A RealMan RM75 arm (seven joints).
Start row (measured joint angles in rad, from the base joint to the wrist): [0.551 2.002 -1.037 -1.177 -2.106 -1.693 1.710]
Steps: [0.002 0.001 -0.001 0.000 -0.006 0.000 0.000]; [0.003 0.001 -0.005 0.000 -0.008 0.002 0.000]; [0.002 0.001 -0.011 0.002 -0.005 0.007 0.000]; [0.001 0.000 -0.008 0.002 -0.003 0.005 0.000]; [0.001 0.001 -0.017 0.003 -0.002 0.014 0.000]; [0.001 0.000 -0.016 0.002 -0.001 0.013 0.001]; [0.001 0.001 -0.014 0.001 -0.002 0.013 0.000]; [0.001 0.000 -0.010 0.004 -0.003 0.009 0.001]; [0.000 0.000 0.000 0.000 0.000 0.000 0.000]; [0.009 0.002 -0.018 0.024 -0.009 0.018 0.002]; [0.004 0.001 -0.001 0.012 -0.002 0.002 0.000]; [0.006 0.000 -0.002 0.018 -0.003 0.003 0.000]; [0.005 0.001 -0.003 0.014 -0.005 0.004 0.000]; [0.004 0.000 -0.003 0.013 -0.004 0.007 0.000]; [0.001 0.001 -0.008 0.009 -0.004 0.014 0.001]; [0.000 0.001 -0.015 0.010 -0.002 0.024 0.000]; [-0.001 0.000 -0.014 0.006 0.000 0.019 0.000]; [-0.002 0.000 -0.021 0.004 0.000 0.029 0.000]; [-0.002 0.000 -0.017 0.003 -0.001 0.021 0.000]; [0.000 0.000 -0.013 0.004 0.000 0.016 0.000]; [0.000 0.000 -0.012 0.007 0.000 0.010 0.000]
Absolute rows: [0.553 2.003 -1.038 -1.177 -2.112 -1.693 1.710]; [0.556 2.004 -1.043 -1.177 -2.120 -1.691 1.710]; [0.558 2.005 -1.054 -1.175 -2.125 -1.684 1.710]; [0.559 2.005 -1.062 -1.173 -2.128 -1.679 1.710]; [0.560 2.006 -1.079 -1.170 -2.130 -1.665 1.710]; [0.561 2.006 -1.095 -1.168 -2.131 -1.652 1.711]; [0.562 2.007 -1.109 -1.167 -2.133 -1.639 1.711]; [0.563 2.007 -1.119 -1.163 -2.136 -1.630 1.712]; [0.563 2.007 -1.119 -1.163 -2.136 -1.630 1.712]; [0.572 2.009 -1.137 -1.139 -2.145 -1.612 1.714]; [0.576 2.010 -1.138 -1.127 -2.147 -1.610 1.714]; [0.582 2.010 -1.140 -1.109 -2.150 -1.607 1.714]; [0.587 2.011 -1.143 -1.095 -2.155 -1.603 1.714]; [0.591 2.011 -1.146 -1.082 -2.159 -1.596 1.714]; [0.592 2.012 -1.154 -1.073 -2.163 -1.582 1.715]; [0.592 2.013 -1.169 -1.063 -2.165 -1.558 1.715]; [0.591 2.013 -1.183 -1.057 -2.165 -1.539 1.715]; [0.589 2.013 -1.204 -1.053 -2.165 -1.510 1.715]; [0.587 2.013 -1.221 -1.050 -2.166 -1.489 1.715]; [0.587 2.013 -1.234 -1.046 -2.166 -1.473 1.715]; [0.587 2.013 -1.246 -1.039 -2.166 -1.463 1.715]
